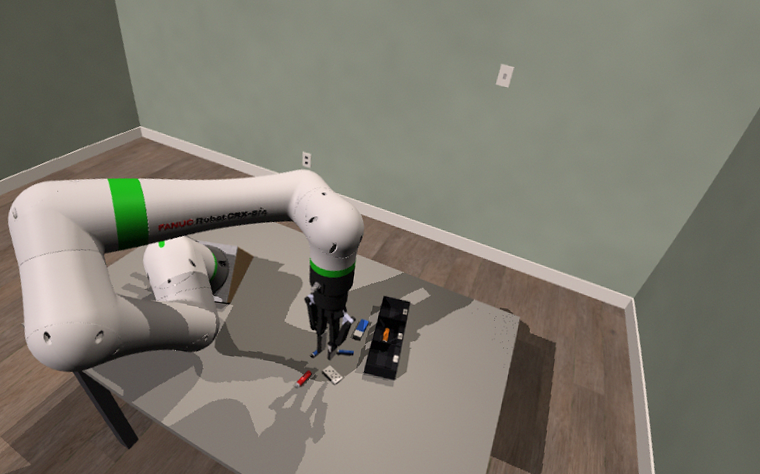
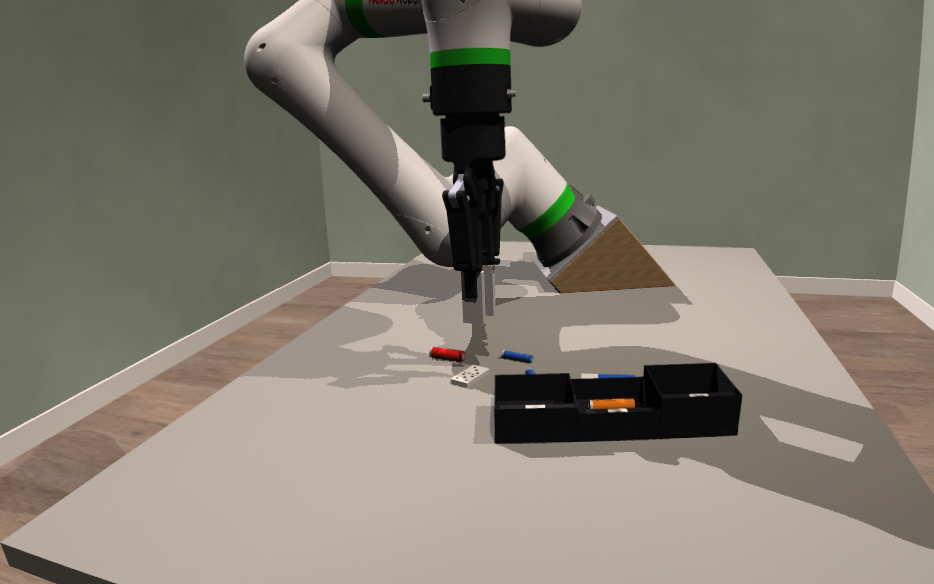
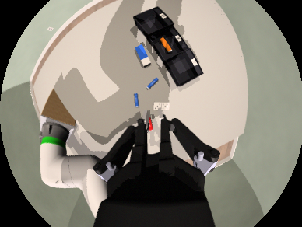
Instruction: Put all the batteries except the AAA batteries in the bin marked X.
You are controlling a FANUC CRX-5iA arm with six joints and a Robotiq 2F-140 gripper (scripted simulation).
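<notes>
The red battery lies 3 cm behind my hand, 6 cm to the right of it and 10 cm below it. Also, from my hand: white dotted tile: 2 cm ahead, 1 cm to the right, 10 cm below; blue-and-white block battery: 3 cm ahead, 16 cm to the left, 10 cm below; orange battery: 10 cm ahead, 17 cm to the left, 9 cm below.
</notes>
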